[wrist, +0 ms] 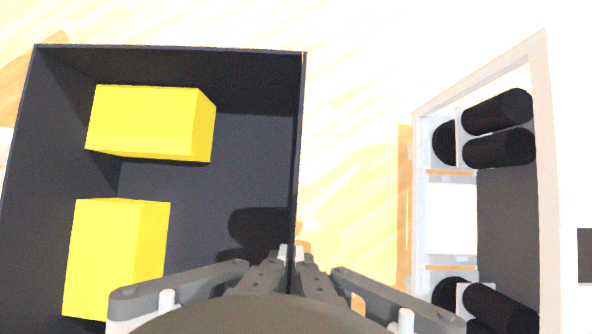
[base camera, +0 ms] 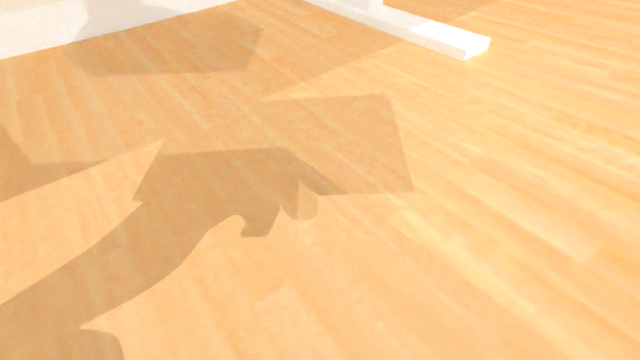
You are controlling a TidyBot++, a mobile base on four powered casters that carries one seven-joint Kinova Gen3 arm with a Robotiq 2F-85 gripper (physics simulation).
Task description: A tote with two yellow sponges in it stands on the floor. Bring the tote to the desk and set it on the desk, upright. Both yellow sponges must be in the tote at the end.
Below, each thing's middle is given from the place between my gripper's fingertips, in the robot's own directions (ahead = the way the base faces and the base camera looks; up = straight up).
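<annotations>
There is the dark grey tote (wrist: 242, 204), 10 mm to the left of my hand, 20 mm below it and 100 mm ahead of it.
</annotations>
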